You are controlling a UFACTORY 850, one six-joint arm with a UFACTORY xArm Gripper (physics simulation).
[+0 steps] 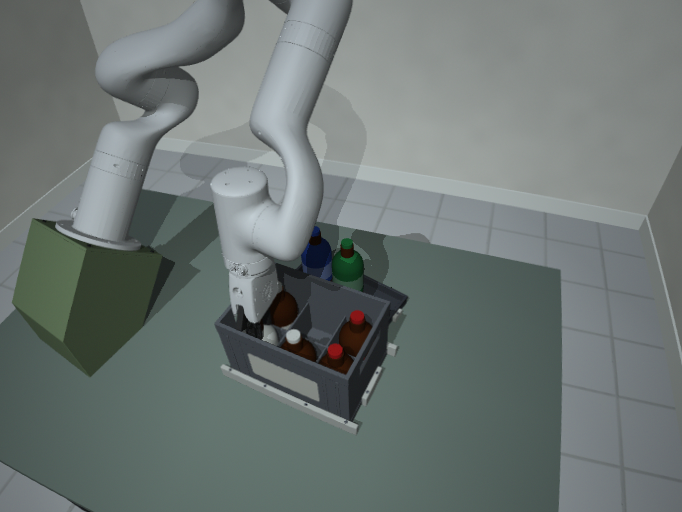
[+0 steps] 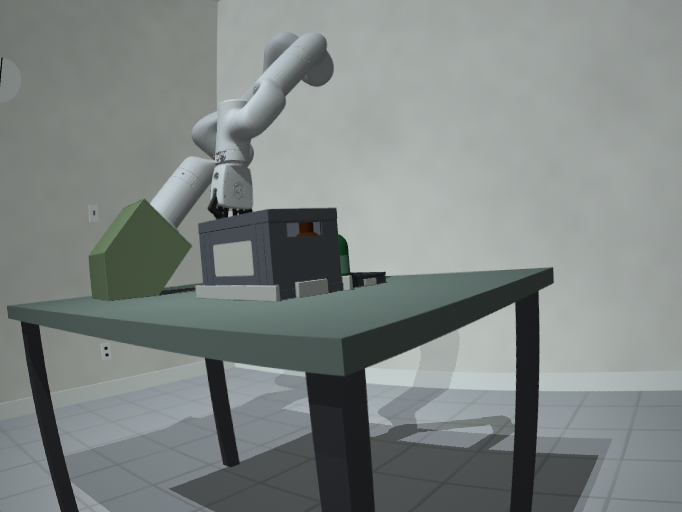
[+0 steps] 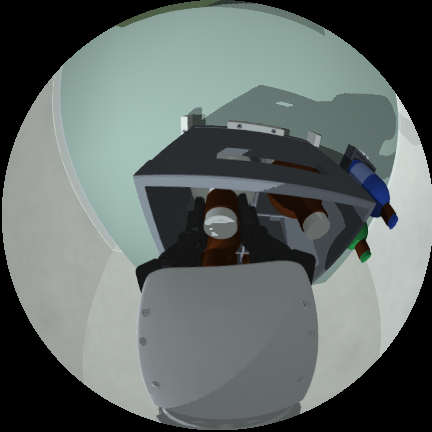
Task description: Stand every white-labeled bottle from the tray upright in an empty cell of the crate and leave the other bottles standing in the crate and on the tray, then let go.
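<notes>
My gripper (image 1: 254, 332) (image 2: 231, 214) (image 3: 221, 206) points down into the front left cell of the grey crate (image 1: 238, 352) (image 2: 305, 264) (image 3: 175, 155). It is shut on the neck of a white-labeled bottle (image 1: 269, 333) (image 3: 221, 225), which looks upright; its base is hidden. A brown bottle with a white cap (image 1: 299, 350) stands in the front middle cell. Another brown bottle (image 1: 284, 308) (image 3: 285, 205) stands in the back left cell. Two red-capped bottles (image 1: 355, 333) (image 1: 334, 363) stand at the right end. The back middle cell looks empty.
A blue bottle (image 1: 316, 256) (image 3: 370, 185) and a green bottle (image 1: 347, 268) (image 2: 343, 253) (image 3: 361, 240) stand on the dark tray (image 1: 393, 294) (image 2: 377, 275) behind the crate. A light rail (image 1: 286, 397) (image 2: 236, 292) runs along the crate's front.
</notes>
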